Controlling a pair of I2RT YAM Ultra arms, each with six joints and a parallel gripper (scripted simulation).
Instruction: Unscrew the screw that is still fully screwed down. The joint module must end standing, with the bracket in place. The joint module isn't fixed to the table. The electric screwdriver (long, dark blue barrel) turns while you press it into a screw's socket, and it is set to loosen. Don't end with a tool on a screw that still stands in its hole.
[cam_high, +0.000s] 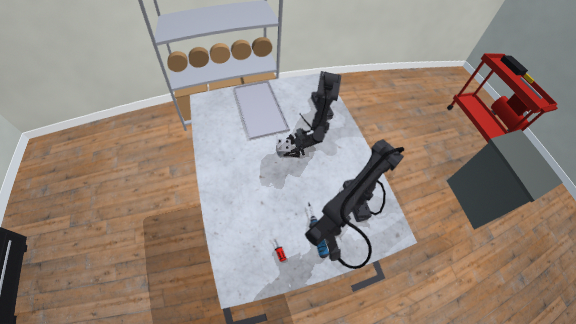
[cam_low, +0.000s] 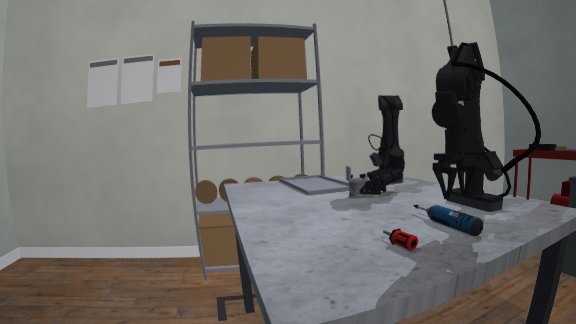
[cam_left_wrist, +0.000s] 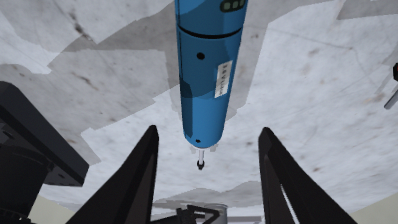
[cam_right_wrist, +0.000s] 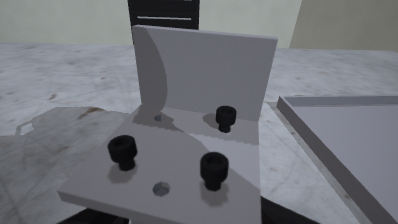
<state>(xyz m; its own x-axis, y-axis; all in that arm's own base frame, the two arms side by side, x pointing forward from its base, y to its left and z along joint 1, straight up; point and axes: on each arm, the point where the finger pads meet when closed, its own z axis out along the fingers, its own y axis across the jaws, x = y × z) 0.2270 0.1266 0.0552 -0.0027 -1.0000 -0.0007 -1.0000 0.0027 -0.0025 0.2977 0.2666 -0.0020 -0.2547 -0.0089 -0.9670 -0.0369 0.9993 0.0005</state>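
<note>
My right gripper is now right at the joint module. From my right hand the other things lie so: screw (6 cm behind, 30 cm to the left); then grey bracket (5 cm above); then bit (6 cm behind, 33 cm to the left).
</note>
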